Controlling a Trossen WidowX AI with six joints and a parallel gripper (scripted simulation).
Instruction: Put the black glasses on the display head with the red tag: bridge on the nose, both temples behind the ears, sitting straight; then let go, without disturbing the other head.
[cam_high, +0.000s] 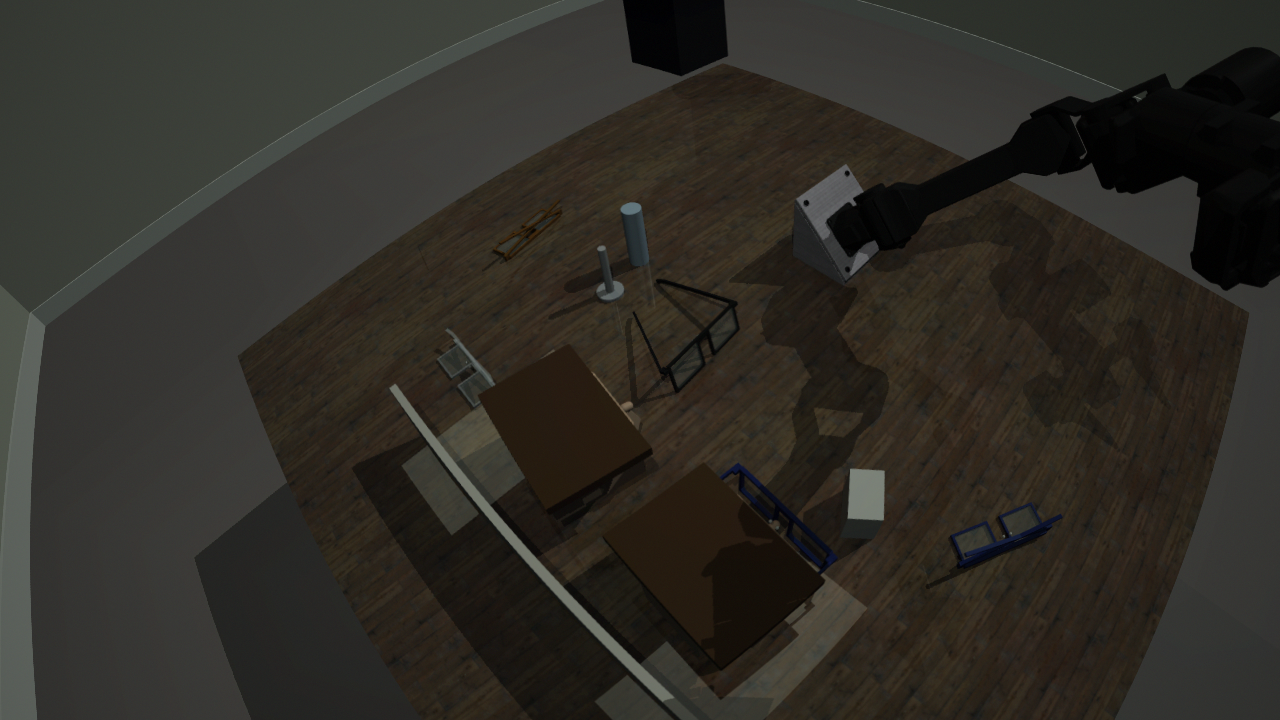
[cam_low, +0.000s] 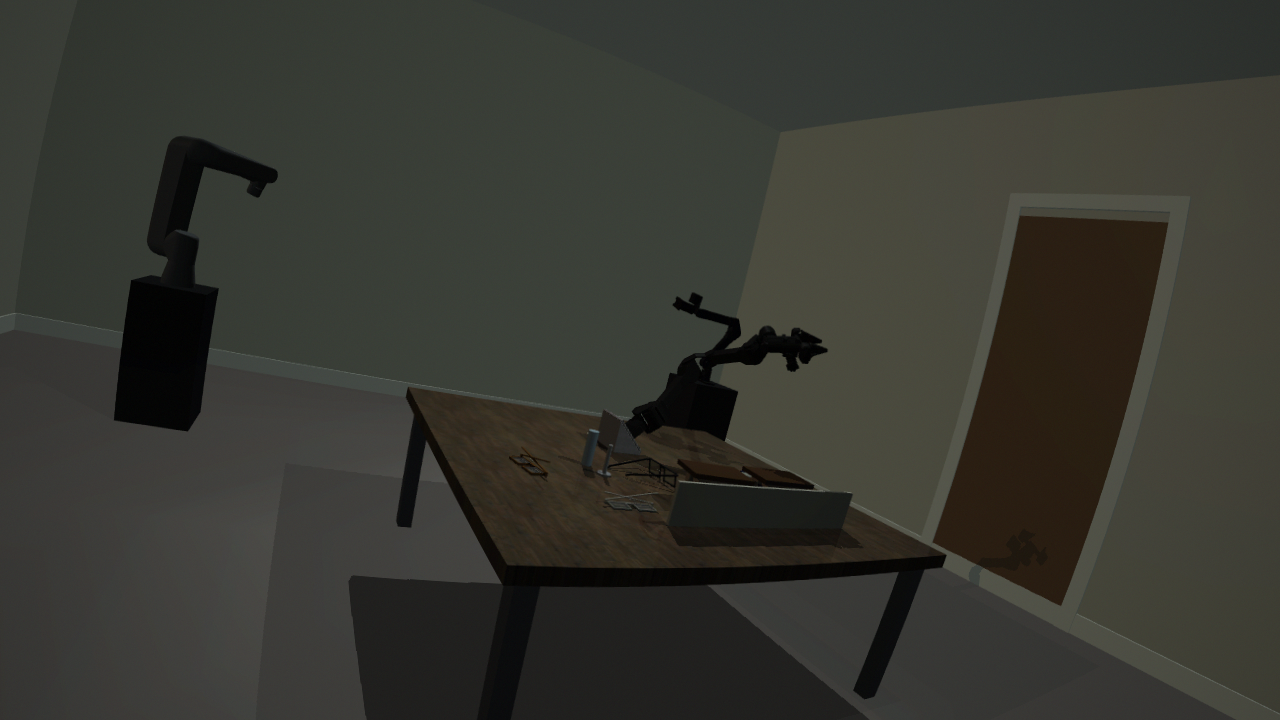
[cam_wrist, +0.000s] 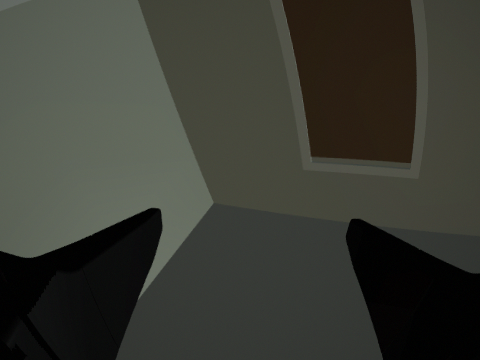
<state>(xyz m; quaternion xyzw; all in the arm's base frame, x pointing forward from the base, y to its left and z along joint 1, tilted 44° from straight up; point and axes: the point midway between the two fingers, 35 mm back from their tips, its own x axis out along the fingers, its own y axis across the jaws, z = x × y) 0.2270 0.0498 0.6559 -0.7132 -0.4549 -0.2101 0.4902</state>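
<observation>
My gripper tip is 4 cm short of the disc base, 73 cm to the left of it and 47 cm above it. Also, from my gripper tip: long pale panel 38 cm ahead, 43 cm to the right, 44 cm below; white box 9 cm ahead, 26 cm to the right, 47 cm below.
</observation>
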